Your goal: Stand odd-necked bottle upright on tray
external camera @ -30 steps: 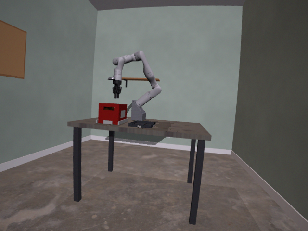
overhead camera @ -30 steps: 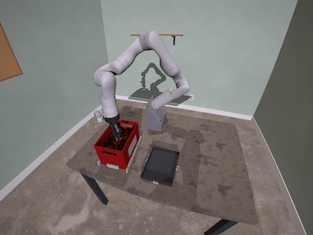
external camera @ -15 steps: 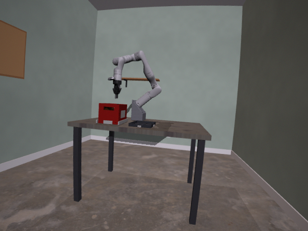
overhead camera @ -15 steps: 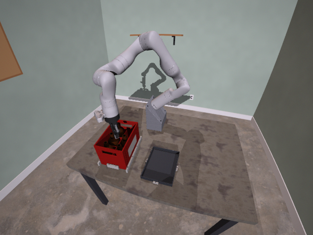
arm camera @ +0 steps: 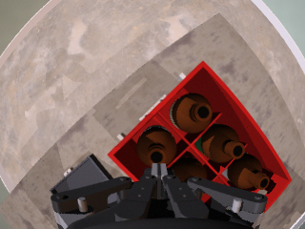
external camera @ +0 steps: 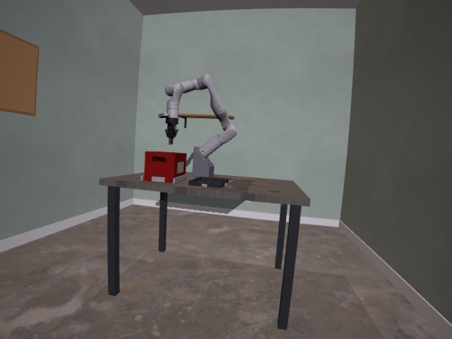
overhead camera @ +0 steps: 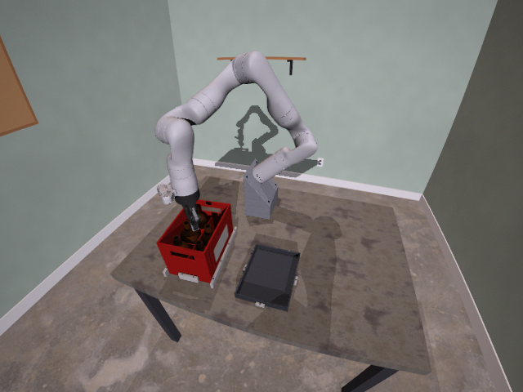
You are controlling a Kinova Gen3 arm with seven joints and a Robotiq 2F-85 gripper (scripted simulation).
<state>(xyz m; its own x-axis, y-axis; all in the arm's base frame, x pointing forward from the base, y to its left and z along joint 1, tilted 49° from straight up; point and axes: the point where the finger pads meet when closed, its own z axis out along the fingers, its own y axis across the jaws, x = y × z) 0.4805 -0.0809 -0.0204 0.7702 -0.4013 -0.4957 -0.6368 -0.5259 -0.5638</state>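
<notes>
The crate is 8 cm behind my hand, 5 cm to the right of it and 16 cm below it. Round my hand: dark tray: 5 cm behind, 25 cm to the left, 23 cm below.
</notes>
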